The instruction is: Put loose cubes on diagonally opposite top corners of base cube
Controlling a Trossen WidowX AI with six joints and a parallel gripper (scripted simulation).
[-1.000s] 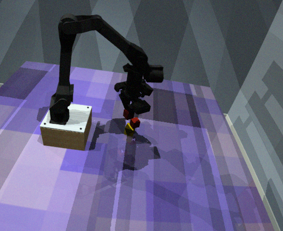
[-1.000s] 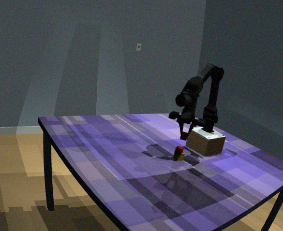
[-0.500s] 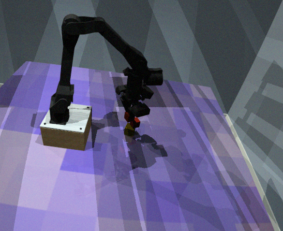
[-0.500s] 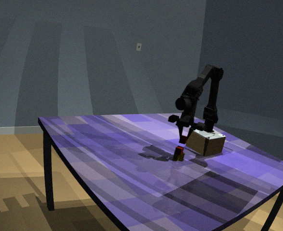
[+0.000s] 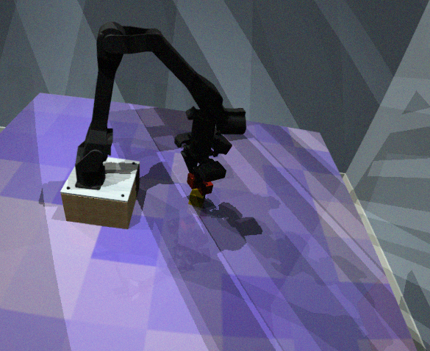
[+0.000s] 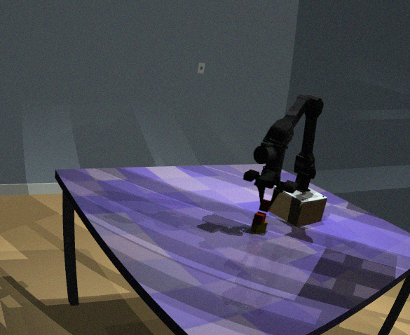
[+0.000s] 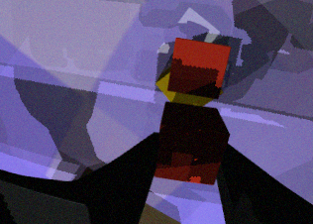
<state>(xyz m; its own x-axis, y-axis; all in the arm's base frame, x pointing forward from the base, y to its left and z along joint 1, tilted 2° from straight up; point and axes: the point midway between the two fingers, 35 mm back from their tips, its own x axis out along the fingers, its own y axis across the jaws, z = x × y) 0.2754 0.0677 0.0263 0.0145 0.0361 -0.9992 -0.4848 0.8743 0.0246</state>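
My gripper tip is 7 cm above the yellow cube, 2 cm short of it and 1 cm to the right of it.
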